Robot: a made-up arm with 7 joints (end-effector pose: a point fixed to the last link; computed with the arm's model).
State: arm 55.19 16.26 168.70 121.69 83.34 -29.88 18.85
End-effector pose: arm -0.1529 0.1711 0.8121 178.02 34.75 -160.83
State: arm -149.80 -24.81 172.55 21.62 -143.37 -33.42 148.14
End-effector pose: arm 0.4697 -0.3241 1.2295 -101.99 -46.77 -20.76
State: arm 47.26 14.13 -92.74 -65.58 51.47 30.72 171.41
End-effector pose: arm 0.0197 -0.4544 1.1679 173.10 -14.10 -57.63
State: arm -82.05 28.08 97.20 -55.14 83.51 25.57 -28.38
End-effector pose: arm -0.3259 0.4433 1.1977 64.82 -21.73 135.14
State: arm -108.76 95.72 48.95 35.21 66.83 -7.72 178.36
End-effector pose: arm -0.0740 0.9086 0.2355 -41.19 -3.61 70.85
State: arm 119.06 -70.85 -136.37 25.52 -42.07 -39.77 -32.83
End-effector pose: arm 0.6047 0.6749 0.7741 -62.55 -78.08 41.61
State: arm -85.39 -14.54 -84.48 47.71 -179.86 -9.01 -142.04
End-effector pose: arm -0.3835 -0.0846 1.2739 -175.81 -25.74 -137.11
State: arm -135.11 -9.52 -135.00 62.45 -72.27 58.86 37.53
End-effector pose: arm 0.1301 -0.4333 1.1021 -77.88 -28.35 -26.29
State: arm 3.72 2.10 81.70 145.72 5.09 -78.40 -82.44
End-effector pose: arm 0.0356 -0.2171 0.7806 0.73 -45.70 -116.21
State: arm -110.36 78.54 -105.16 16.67 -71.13 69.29 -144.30
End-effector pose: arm -0.4600 0.7146 0.7406 127.11 -46.11 -133.49
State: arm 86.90 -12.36 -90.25 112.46 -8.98 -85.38 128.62
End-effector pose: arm 0.4323 0.0588 0.9475 120.38 -25.00 13.43
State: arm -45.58 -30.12 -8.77 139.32 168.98 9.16 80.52
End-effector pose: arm 0.1480 0.1704 0.8187 5.25 -3.16 14.66
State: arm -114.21 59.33 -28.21 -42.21 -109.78 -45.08 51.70
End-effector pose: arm -0.0697 0.6856 1.0464 37.38 -13.86 24.83
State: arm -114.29 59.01 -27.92 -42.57 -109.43 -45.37 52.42
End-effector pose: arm -0.0677 0.6796 1.0515 37.19 -14.35 24.11
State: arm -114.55 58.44 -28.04 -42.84 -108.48 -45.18 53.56
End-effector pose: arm -0.0662 0.6718 1.0591 36.98 -15.32 23.19
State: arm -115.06 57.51 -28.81 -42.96 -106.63 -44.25 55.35
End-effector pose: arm -0.0650 0.6618 1.0699 36.69 -16.99 21.95
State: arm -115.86 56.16 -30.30 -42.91 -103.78 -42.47 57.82
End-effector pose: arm -0.0644 0.6491 1.0845 36.36 -19.43 20.35
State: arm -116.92 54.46 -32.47 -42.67 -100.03 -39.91 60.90
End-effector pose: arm -0.0646 0.6345 1.1016 35.93 -22.56 18.47
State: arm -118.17 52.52 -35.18 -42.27 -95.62 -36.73 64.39
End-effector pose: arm -0.0659 0.6188 1.1201 35.43 -26.19 16.44
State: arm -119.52 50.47 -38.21 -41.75 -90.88 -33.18 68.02
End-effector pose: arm -0.0685 0.6031 1.1387 34.94 -30.11 14.40
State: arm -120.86 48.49 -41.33 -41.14 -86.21 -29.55 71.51
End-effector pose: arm -0.0726 0.5887 1.1558 34.51 -34.03 12.56
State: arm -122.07 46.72 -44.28 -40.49 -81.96 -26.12 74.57
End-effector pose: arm -0.0777 0.5766 1.1706 34.27 -37.68 11.01
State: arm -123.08 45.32 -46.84 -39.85 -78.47 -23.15 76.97
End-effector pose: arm -0.0838 0.5676 1.1820 34.22 -40.78 9.89
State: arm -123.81 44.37 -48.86 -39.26 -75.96 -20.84 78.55
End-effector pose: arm -0.0899 0.5625 1.1894 34.36 -43.08 9.29
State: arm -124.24 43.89 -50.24 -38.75 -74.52 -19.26 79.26
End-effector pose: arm -0.0955 0.5611 1.1928 34.63 -44.48 9.20
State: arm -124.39 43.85 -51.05 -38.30 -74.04 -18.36 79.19
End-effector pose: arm -0.1005 0.5634 1.1926 34.92 -45.06 9.66
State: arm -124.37 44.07 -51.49 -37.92 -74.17 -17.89 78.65
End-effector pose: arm -0.1048 0.5678 1.1901 35.21 -45.08 10.42
